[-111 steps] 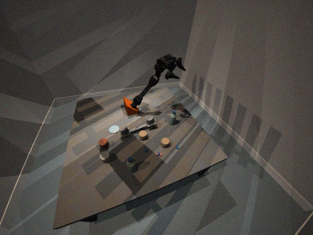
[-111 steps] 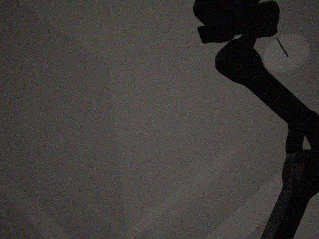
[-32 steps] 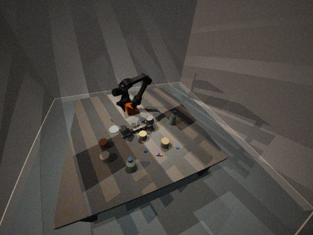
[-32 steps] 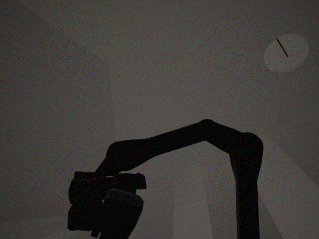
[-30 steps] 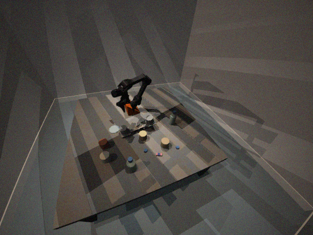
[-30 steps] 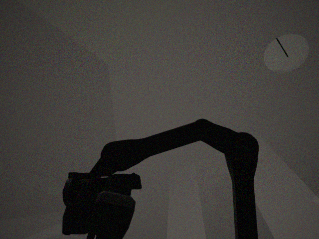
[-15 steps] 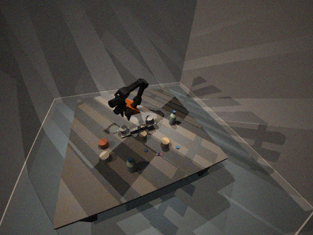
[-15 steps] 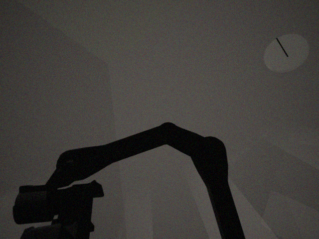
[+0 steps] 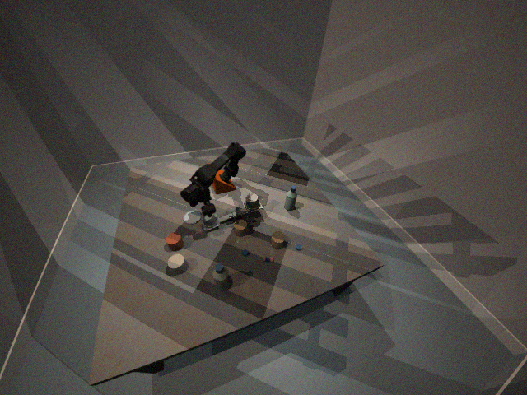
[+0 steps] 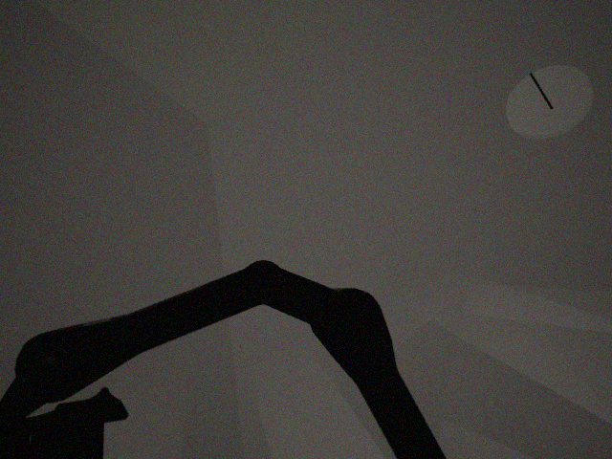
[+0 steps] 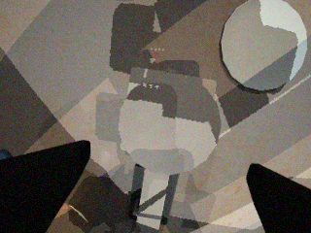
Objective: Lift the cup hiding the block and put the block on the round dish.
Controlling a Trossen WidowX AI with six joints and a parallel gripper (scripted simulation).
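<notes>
The grey block is 8 cm below my gripper tip. Also, from my gripper tip: round dish 9 cm behind, 9 cm to the right, 12 cm below; then cream cup 21 cm ahead, 19 cm to the right, 8 cm below; then grey cup 1 cm ahead, 27 cm to the left, 1 cm below.
</notes>
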